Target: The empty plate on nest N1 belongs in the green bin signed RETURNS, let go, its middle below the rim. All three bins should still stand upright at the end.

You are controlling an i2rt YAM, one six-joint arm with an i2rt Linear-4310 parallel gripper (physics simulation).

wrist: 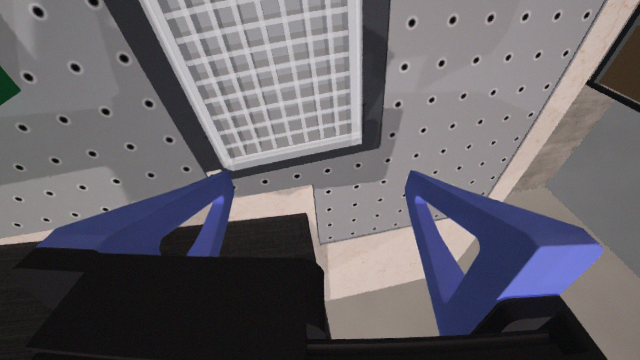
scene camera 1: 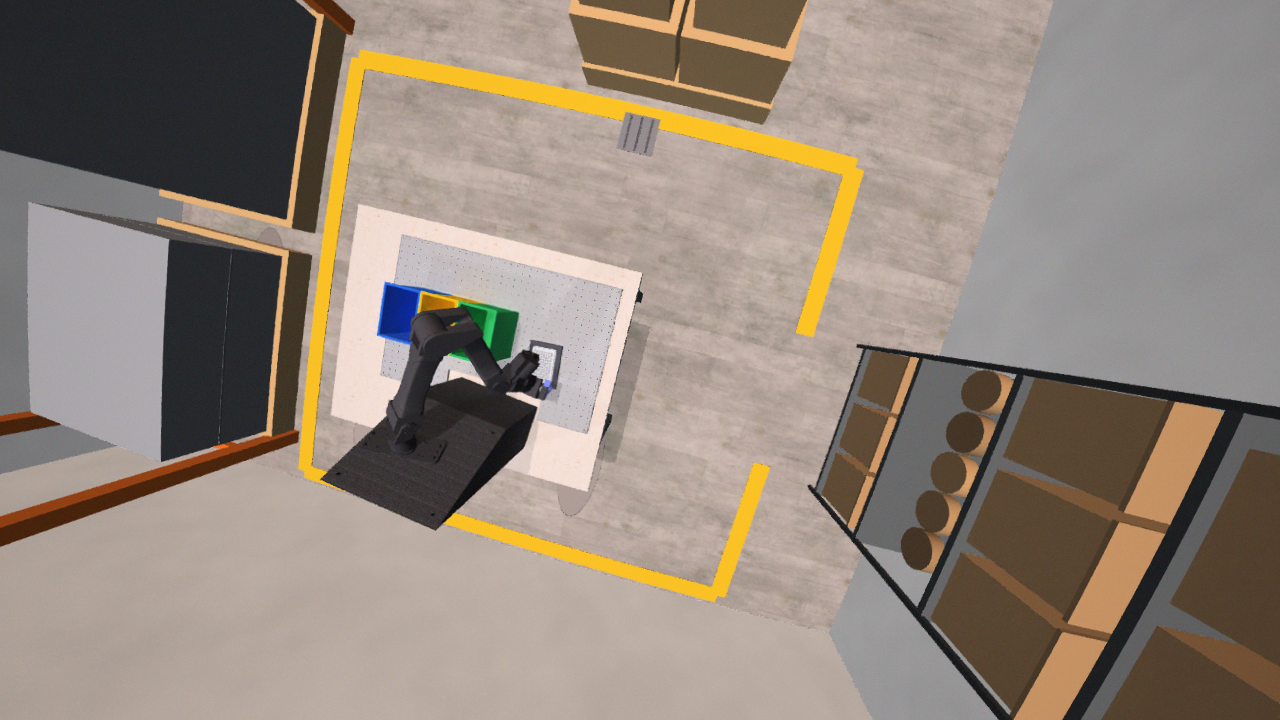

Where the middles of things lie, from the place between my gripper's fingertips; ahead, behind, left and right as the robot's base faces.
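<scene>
My hand's 3 cm above the gridded plate (wrist: 265,88) and 6 cm short of it, and going by their middles, that plate is the nearest to my hand of the things named here. Counting from my hand again, the green bin (scene camera 1: 498,324) is 4 cm above, 16 cm to the left and 19 cm ahead, while the blue bin (scene camera 1: 400,303) is 4 cm above, 26 cm ahead and 41 cm to the left. Of these, the blue bin is the farthest from my hand, going by their middles.
</scene>
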